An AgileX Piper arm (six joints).
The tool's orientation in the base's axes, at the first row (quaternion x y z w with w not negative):
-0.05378 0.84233 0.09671 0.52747
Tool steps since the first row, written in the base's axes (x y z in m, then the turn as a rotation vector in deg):
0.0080 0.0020 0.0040 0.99 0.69 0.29
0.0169 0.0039 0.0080 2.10 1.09 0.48
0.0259 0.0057 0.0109 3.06 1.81 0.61
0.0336 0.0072 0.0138 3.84 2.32 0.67
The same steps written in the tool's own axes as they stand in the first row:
-0.0071 0.0008 0.0058 -0.69 0.51 0.90
-0.0145 0.0014 0.0123 -1.34 0.71 1.88
-0.0211 0.0017 0.0194 -1.87 1.24 2.83
-0.0270 0.0020 0.0252 -2.26 1.59 3.60

